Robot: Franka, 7 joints.
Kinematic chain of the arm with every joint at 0, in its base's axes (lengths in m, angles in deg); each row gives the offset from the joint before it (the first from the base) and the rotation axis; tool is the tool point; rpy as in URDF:
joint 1: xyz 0 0 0.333 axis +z
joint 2: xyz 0 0 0 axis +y
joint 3: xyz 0 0 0.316 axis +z
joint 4: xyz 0.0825 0 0 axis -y
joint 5: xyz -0.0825 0 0.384 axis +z
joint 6: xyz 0 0 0 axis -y
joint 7: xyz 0.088 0 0 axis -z
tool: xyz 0 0 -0.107 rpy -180 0 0
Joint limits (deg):
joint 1: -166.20..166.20
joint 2: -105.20..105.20
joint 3: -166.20..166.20
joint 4: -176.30..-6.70
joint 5: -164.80..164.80
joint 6: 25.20..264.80
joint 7: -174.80..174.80
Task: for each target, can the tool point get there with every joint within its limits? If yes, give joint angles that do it. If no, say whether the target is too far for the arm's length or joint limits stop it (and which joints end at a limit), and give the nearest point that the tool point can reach.
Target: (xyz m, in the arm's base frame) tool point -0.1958 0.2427 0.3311
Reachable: yes | joints 75.71 -7.37 79.82 -160.68 94.44 229.17 -143.80
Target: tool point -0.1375 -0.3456 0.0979
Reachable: yes | joints 16.36 -62.65 -119.09 -142.25 72.97 234.75 -143.28
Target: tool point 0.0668 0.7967 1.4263
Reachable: no: too far | nearest point 0.0423 0.5046 1.0255 | short by 0.497 m
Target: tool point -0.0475 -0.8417 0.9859
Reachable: no: too far | nearest point -0.0382 -0.6772 0.8583 | short by 0.208 m
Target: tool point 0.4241 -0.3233 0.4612
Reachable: yes | joints -123.50 -18.12 87.77 -116.77 -40.41 104.52 132.07
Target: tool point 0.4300 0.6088 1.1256
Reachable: no: too far | nearest point 0.3391 0.4800 0.9580 | short by 0.230 m
